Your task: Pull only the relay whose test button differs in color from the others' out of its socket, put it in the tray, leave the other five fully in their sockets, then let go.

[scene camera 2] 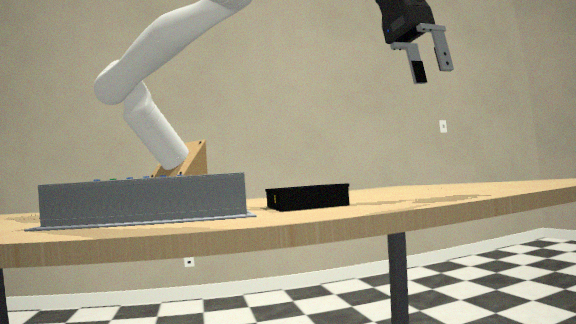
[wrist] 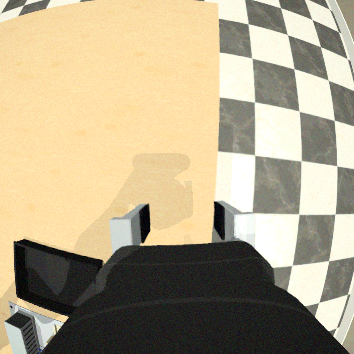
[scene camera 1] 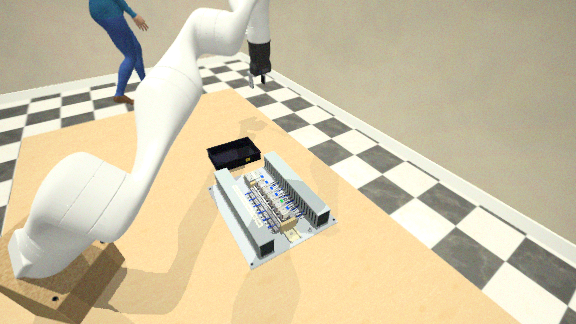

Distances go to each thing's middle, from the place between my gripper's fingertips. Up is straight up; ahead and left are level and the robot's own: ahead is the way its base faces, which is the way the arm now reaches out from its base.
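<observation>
I find the duct wall point(scene camera 2: 184, 196) 140 mm below my hand, 220 mm behind it and 370 mm to the right of it. The grey panel point(scene camera 1: 281, 243) is there as well, 180 mm below my hand, and it sits 320 mm behind and 330 mm to the right.
</observation>
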